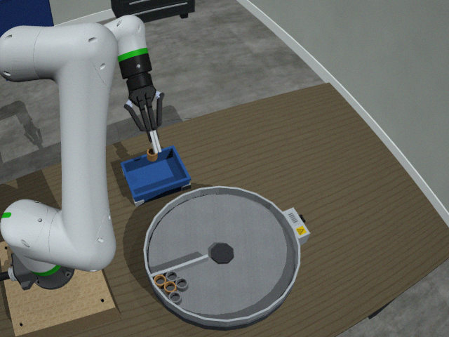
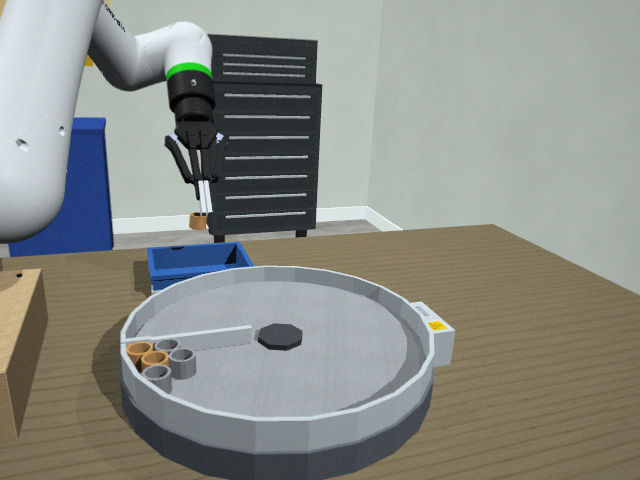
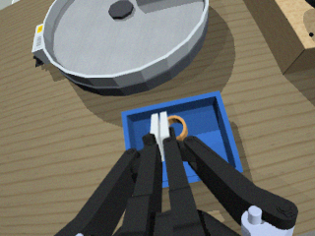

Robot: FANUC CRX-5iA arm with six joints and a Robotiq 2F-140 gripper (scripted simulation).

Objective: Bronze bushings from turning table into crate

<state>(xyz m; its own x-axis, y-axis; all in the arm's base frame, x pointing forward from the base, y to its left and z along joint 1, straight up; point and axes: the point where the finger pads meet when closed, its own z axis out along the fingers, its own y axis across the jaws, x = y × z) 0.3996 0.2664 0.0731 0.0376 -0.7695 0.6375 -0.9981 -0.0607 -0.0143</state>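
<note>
The crate lies 14 cm below my hand, 1 cm to the right of it and 1 cm behind it. The rest, counted from my hand: grey turning table (35 cm to the right, 11 cm below, 7 cm ahead).
</note>
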